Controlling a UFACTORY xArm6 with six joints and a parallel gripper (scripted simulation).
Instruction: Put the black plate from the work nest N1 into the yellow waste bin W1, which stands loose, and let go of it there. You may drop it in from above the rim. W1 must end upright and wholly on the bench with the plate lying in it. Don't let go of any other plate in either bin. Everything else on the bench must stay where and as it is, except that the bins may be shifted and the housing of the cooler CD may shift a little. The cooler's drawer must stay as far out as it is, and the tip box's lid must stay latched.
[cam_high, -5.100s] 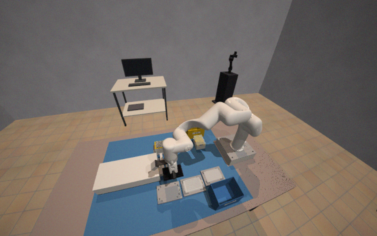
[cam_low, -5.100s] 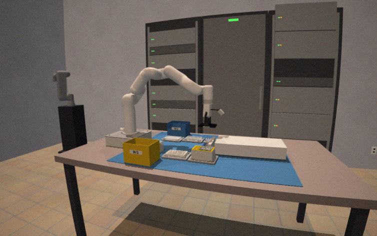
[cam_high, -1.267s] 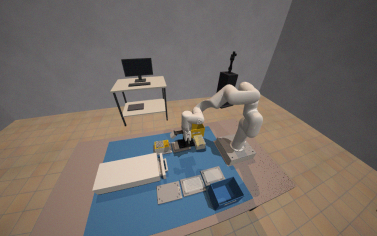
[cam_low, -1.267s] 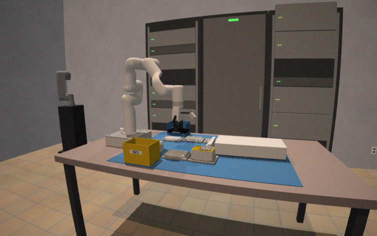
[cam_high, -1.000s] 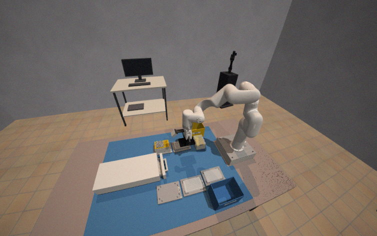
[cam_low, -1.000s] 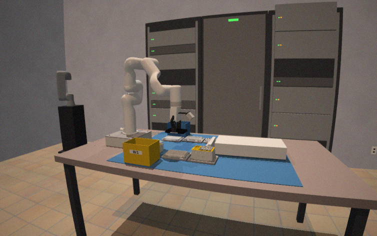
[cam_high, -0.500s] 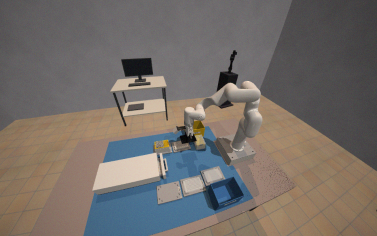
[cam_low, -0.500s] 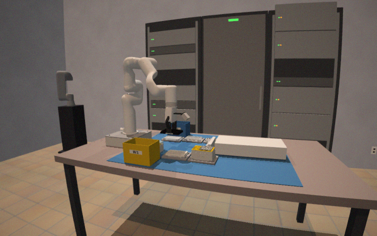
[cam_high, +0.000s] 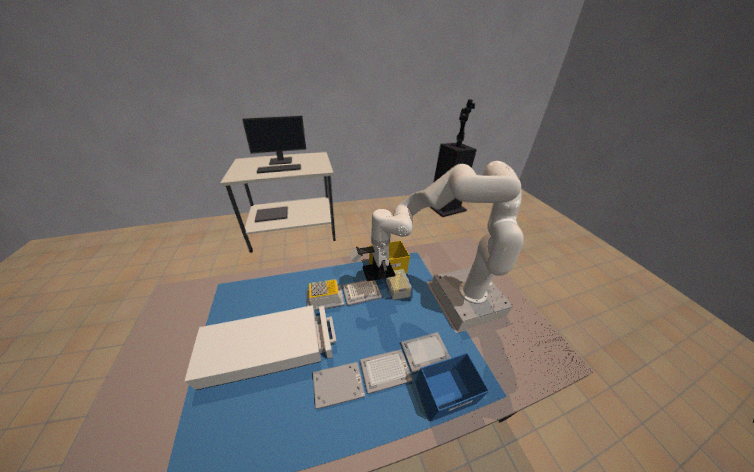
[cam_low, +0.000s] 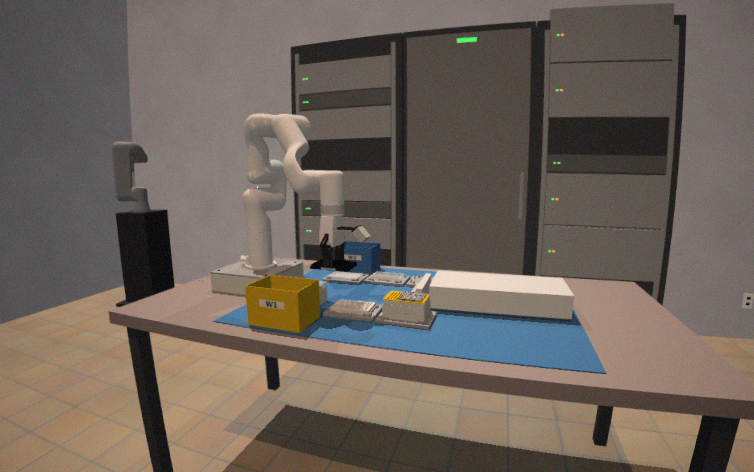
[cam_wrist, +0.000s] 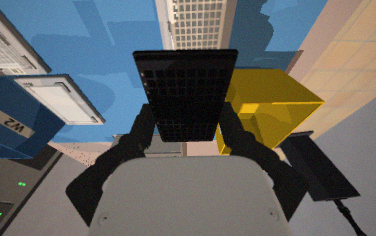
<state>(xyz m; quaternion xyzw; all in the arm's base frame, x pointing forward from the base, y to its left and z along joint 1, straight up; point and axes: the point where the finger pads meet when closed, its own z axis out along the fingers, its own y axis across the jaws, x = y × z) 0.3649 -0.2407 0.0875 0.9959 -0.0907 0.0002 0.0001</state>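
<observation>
Right now the yellow waste bin W1 is 13 cm to the right of my hand, 13 cm behind it and 12 cm below it. From my hand the other things lie so: drawer 41 cm ahead, 14 cm below, 10 cm to the left; then yellow tip box 23 cm ahead, 10 cm below, 7 cm to the right; then black plate 1 cm below.
</observation>
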